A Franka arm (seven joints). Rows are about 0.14 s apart.
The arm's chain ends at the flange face. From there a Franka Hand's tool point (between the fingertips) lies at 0.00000 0.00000 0.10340 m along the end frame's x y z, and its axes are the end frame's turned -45 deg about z.
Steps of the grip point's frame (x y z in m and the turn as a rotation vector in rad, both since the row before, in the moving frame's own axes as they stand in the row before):
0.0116 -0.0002 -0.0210 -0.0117 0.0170 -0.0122
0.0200 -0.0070 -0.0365 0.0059 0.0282 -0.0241
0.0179 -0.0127 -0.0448 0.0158 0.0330 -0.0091
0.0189 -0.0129 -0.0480 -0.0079 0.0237 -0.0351
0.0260 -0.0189 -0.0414 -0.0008 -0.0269 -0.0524
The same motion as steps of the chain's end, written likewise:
0.0060 -0.0079 -0.0210 0.0037 0.0203 -0.0122
0.0076 -0.0166 -0.0365 0.0241 0.0158 -0.0241
0.0024 -0.0181 -0.0447 0.0345 0.0122 -0.0091
0.0020 -0.0213 -0.0480 0.0112 0.0223 -0.0351
0.0069 -0.0338 -0.0414 -0.0196 -0.0185 -0.0524

